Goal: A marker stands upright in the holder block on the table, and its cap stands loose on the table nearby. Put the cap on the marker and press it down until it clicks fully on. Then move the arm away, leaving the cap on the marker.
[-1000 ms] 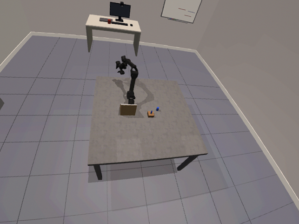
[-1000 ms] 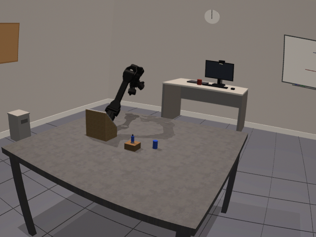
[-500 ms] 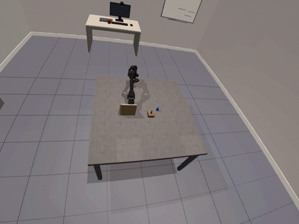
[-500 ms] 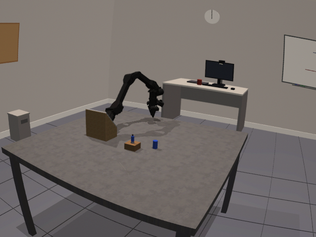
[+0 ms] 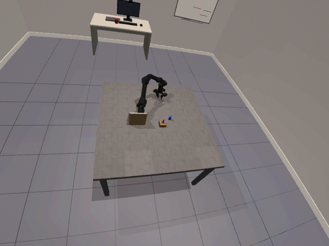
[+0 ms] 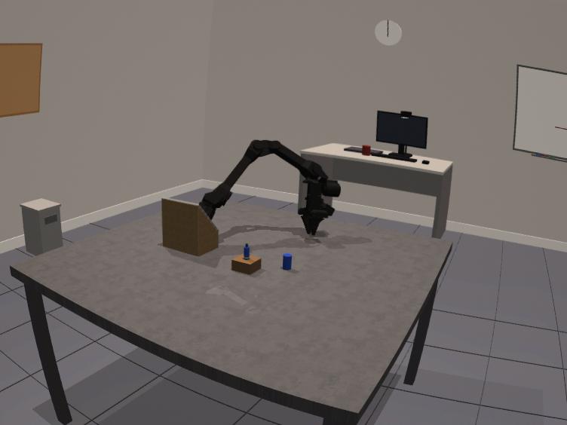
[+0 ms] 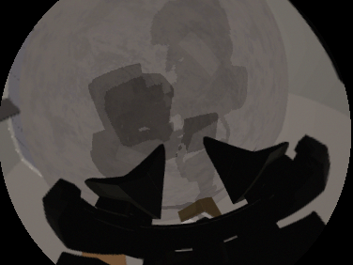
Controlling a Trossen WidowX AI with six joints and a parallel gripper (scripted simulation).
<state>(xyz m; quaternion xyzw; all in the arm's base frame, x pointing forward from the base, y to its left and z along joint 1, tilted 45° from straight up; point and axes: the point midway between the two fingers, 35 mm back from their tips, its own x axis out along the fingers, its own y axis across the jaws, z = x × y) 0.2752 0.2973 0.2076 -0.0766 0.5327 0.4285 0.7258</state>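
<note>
Now: gripper tip 340 mm to the left of the marker cap, 80 mm short of it and 10 mm below it. From my gripper tip the other things lie so: wooden holder block (430 mm to the right, 30 mm behind).
</note>
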